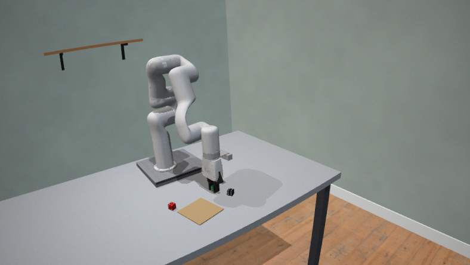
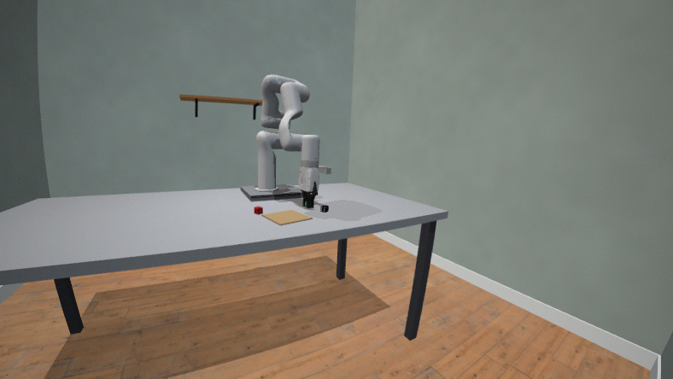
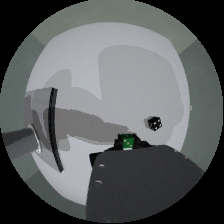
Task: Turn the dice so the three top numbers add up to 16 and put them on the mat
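The black die is 7 cm ahead of my hand, 5 cm to the left of it and 2 cm below it. Round my hand: tan mat 9 cm ahead, 13 cm to the right, 3 cm below; red die 1 cm ahead, 22 cm to the right, 2 cm below; green die 1 cm below.
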